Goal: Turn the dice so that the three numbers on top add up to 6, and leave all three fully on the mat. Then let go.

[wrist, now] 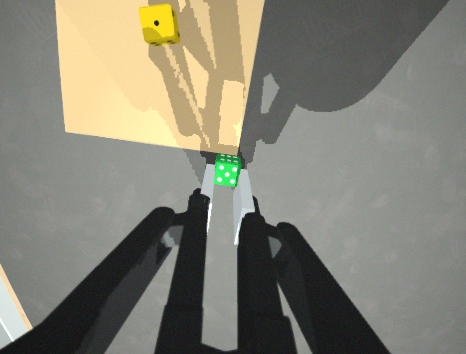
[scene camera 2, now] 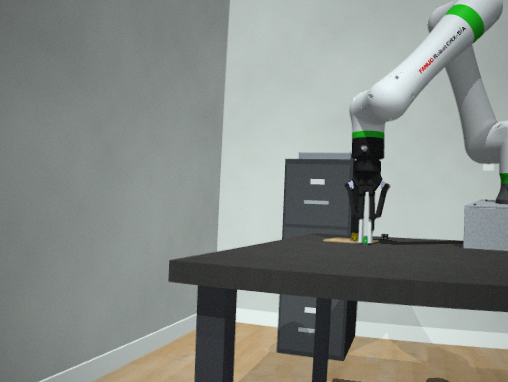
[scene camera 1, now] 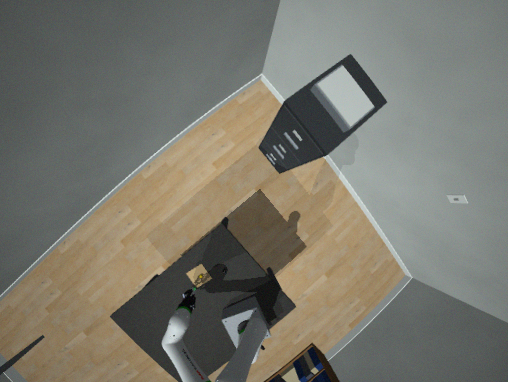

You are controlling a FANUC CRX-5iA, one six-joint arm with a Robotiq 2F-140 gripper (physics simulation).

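Places are measured from the arm's base along level axes (x ahead, y right, z down), in metres.
Pixels of known places: gripper, fingertip midpoint: [wrist: 224, 181] [scene camera 2: 365, 242] [scene camera 1: 193, 289].
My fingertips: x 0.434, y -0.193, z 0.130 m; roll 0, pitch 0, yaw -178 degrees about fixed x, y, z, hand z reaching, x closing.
Observation:
Behind a point stands the place of what it marks.
My gripper [scene camera 1: 194, 290] {x 0.434, y -0.193, z 0.130 m} [scene camera 2: 366, 231] [wrist: 224, 181] {x 0.434, y -0.193, z 0.130 m} points down at table level and is shut on the green die [scene camera 2: 365, 240] {x 0.434, y -0.190, z 0.124 m} [wrist: 227, 171] {x 0.433, y -0.177, z 0.115 m}, just off a corner of the tan mat [scene camera 1: 192, 274] {x 0.532, y -0.131, z 0.131 m} [scene camera 2: 334, 240] {x 0.532, y -0.166, z 0.131 m} [wrist: 100, 100] {x 0.536, y -0.138, z 0.131 m}. In the wrist view the green die's five-pip face is towards the camera and a six-pip face shows at its far edge. The yellow die [scene camera 1: 201, 276] {x 0.487, y -0.077, z 0.114 m} [scene camera 2: 354, 236] {x 0.488, y -0.094, z 0.120 m} [wrist: 157, 23] {x 0.489, y -0.084, z 0.111 m} sits on the mat with one pip on top. The black die [scene camera 2: 384, 237] {x 0.422, y 0.071, z 0.126 m} stands on the table right of the gripper in scene camera 2; its top number is too small to read.
The dark table [scene camera 1: 160, 310] {x 0.428, y -0.513, z 0.135 m} [scene camera 2: 300, 265] {x 0.417, y -0.798, z 0.135 m} carries the mat and the robot's grey base block [scene camera 2: 480, 227] {x 0.122, y -0.122, z 0.074 m}, which stands to the right in scene camera 2. A dark filing cabinet [scene camera 1: 312, 125] [scene camera 2: 300, 185] stands on the floor beyond the table. The arm's shadow falls across the mat.

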